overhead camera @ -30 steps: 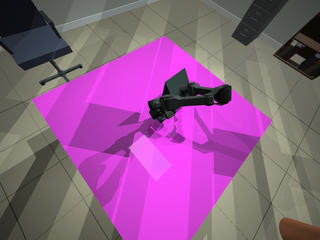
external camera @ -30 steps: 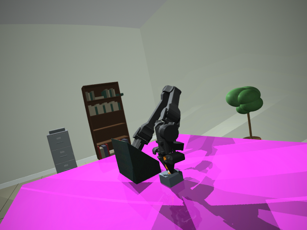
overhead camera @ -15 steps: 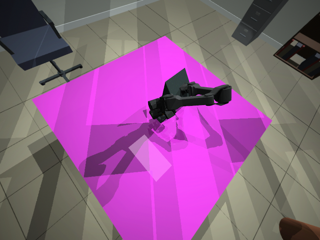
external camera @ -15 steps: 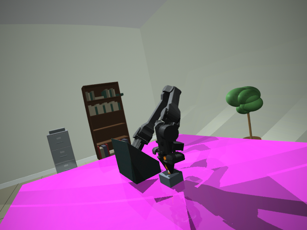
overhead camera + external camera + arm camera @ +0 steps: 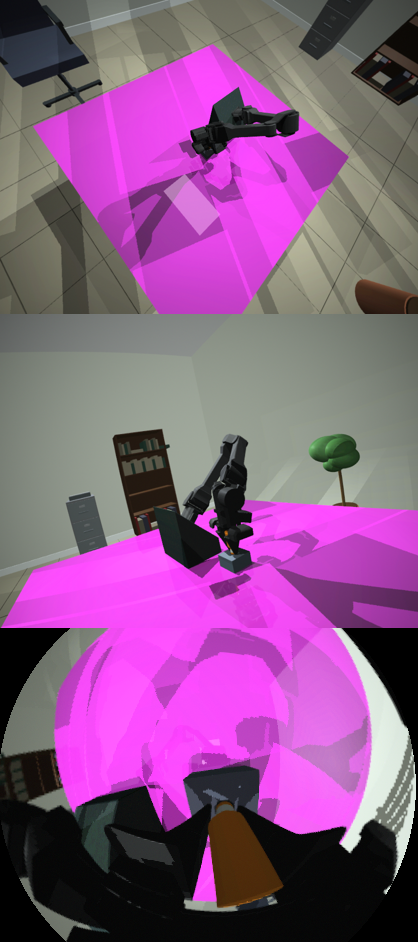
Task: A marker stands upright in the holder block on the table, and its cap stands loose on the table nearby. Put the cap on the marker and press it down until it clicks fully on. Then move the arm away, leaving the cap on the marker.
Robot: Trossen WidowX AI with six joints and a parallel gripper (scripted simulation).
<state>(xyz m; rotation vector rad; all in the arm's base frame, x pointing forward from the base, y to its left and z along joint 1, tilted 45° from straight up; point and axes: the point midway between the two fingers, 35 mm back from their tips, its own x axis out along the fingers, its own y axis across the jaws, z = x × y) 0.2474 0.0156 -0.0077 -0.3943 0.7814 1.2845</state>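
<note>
The orange cap is 5 cm above my gripper tip. From my gripper tip the other things lie so: grey holder block 2 cm below.
</note>
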